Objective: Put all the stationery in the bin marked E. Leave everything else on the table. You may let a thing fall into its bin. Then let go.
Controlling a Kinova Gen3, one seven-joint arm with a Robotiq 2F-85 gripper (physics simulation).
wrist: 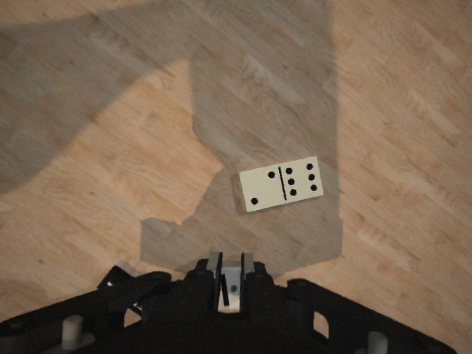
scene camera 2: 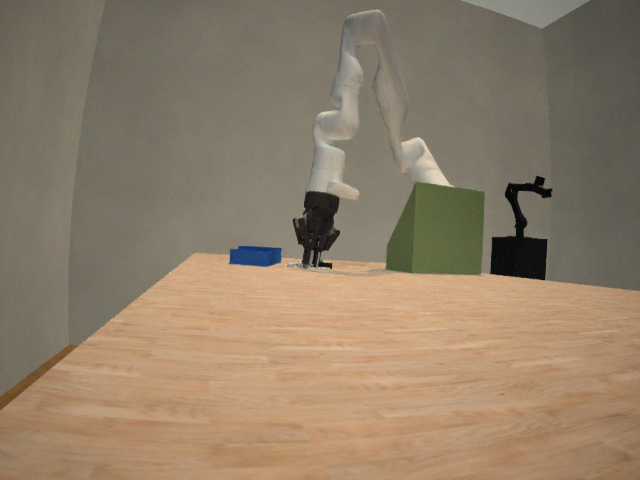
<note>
In view: my gripper [scene camera 2: 309, 268], a blue bin [scene camera 2: 245, 255], a cream domino [wrist: 268, 186] and a grey pencil sharpener [wrist: 229, 299].
My gripper is seen too in the wrist view [wrist: 231, 268]. The wrist view does not show the blue bin: it is out of frame.
</note>
